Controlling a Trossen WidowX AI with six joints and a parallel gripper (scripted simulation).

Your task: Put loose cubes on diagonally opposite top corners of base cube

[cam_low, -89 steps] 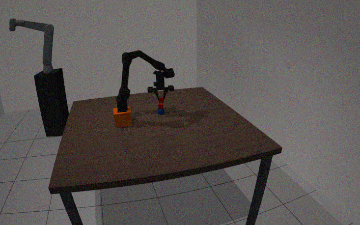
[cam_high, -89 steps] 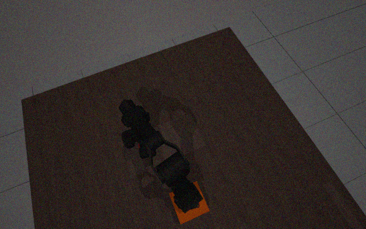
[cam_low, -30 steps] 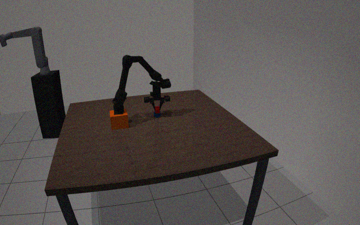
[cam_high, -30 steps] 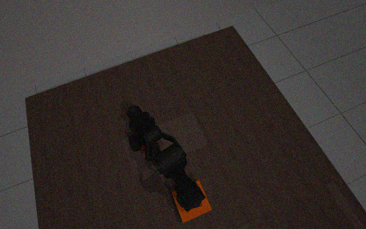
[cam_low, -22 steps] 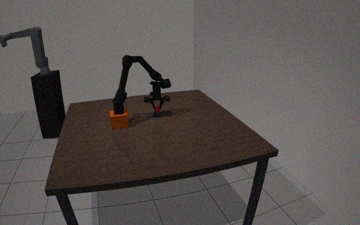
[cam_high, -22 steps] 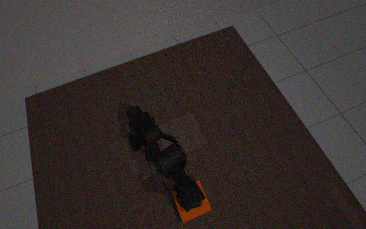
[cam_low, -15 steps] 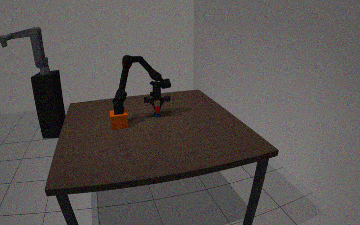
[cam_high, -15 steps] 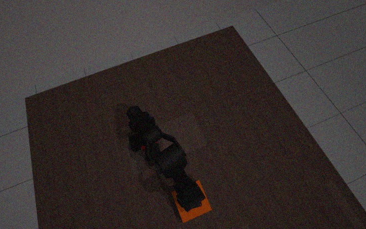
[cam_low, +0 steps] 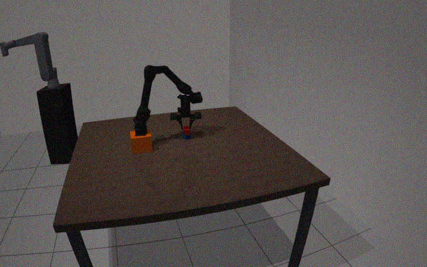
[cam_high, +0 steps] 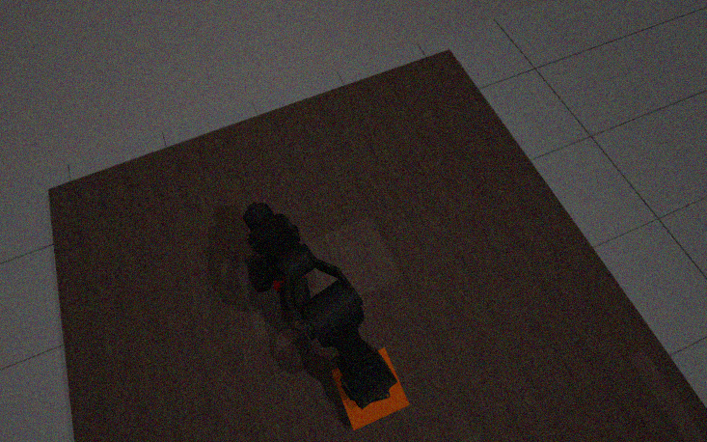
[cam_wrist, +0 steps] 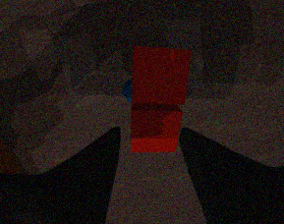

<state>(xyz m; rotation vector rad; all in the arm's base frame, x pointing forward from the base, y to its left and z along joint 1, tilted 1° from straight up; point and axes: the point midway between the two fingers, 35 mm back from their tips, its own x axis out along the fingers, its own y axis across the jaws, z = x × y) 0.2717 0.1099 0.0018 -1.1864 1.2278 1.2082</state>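
The blue base cube lies 50 mm below my gripper tip and 20 mm to the left of it.
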